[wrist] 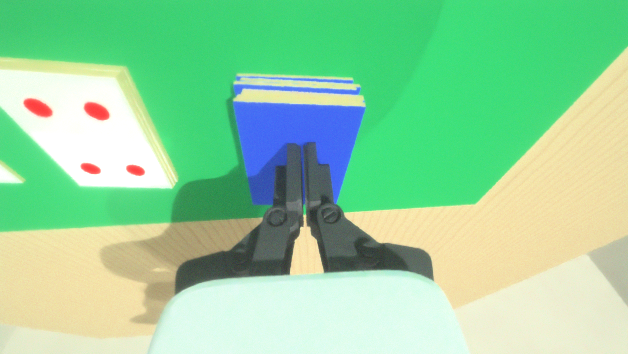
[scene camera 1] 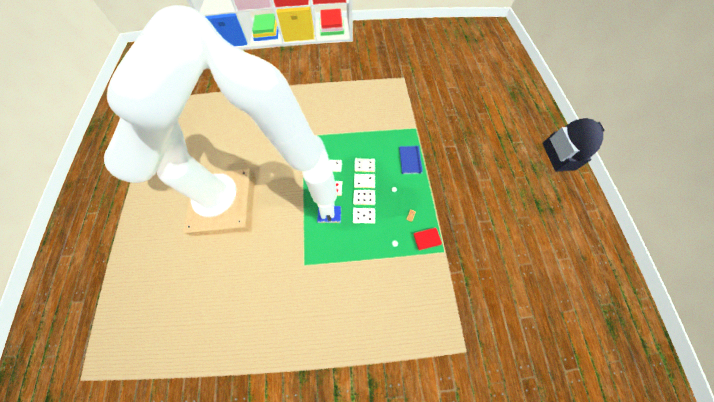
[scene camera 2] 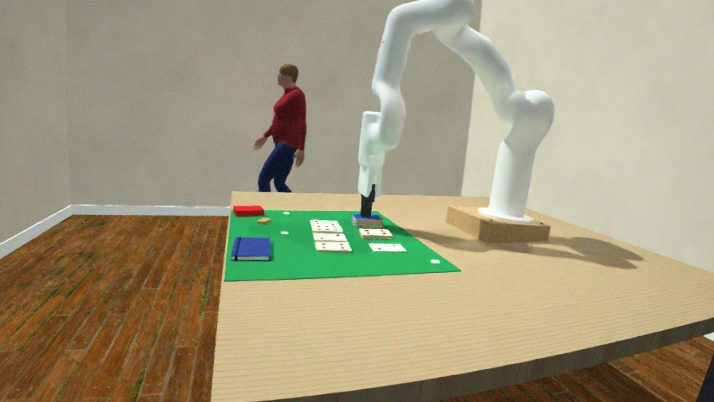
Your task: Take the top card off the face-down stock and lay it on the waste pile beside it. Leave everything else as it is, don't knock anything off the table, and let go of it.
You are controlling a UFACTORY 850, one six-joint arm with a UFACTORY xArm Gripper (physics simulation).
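Note:
The face-down stock (scene camera 1: 336, 215) (scene camera 2: 367, 223) (wrist: 300, 120) is a stack of blue-backed cards on the green mat. Its layers are slightly uneven at the far edge in the wrist view. My gripper (scene camera 2: 366, 215) (wrist: 302, 159) is shut with nothing between its fingers. Its fingertips are at the top face of the stock, near its middle; whether they touch is hard to tell. The waste pile (scene camera 1: 339, 188) (scene camera 2: 376, 233) (wrist: 90, 130), a low face-up stack with red pips on top, lies beside the stock, to its left in the wrist view. The arm partly hides it in scene camera 1.
Several white cards with black pips (scene camera 1: 364, 215) (scene camera 2: 327, 226) lie in a row. Another white card (scene camera 2: 387, 247) lies past the waste pile. A blue notebook (scene camera 1: 410, 160) (scene camera 2: 252, 248), a red box (scene camera 1: 427, 238) (scene camera 2: 248, 211), a small orange block (scene camera 1: 411, 215) (scene camera 2: 264, 220) and white discs are on the mat.

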